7 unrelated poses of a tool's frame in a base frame.
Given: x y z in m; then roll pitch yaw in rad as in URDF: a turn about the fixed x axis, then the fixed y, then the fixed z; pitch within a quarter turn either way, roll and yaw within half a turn.
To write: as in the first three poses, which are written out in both.
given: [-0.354 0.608 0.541 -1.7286 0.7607 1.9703]
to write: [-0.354 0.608 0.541 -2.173 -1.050 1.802]
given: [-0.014 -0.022 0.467 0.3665 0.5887 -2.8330]
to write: [-0.014 -0.022 0.467 -3.024 -0.647 -0.233]
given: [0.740 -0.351 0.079 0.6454 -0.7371 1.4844]
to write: [0.740 -0.351 0.079 1.494 0.586 0.781]
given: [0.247 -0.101 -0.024 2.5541 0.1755 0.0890]
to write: [0.247 -0.101 -0.024 -0.172 -0.096 2.538]
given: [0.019 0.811 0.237 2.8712 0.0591 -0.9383]
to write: [0.019 0.811 0.237 0.916 -0.252 3.026]
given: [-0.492 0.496 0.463 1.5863 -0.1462 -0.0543]
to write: [-0.492 0.496 0.463 0.147 -0.052 1.586]
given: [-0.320 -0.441 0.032 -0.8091 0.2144 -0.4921]
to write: [-0.320 -0.441 0.032 -0.218 0.491 -0.700]
